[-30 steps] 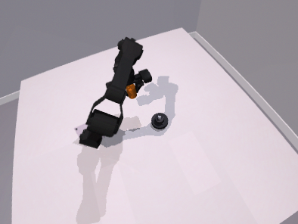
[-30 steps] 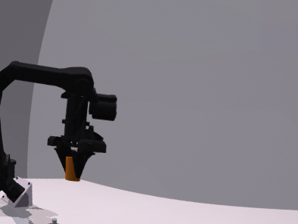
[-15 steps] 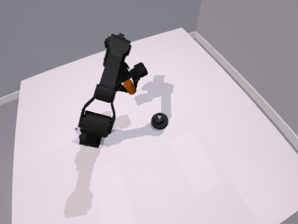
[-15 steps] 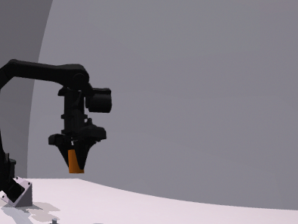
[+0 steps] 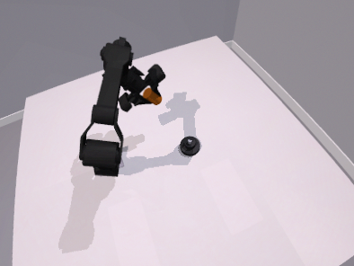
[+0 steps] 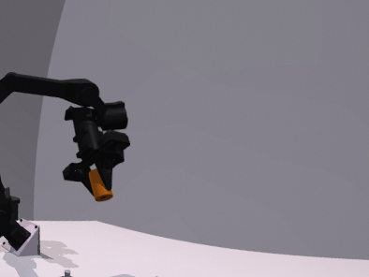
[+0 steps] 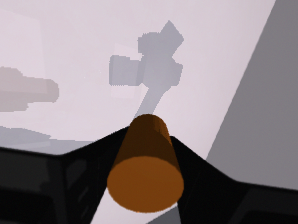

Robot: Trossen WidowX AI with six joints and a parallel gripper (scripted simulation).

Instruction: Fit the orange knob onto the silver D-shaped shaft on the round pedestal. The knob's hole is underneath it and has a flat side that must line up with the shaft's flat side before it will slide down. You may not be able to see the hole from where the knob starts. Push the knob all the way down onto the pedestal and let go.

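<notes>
My gripper tip is 30 mm below the orange knob and 20 mm past it. The rest, counted from my gripper tip: round pedestal: 160 mm below, 140 mm to the right, 70 mm ahead.
</notes>
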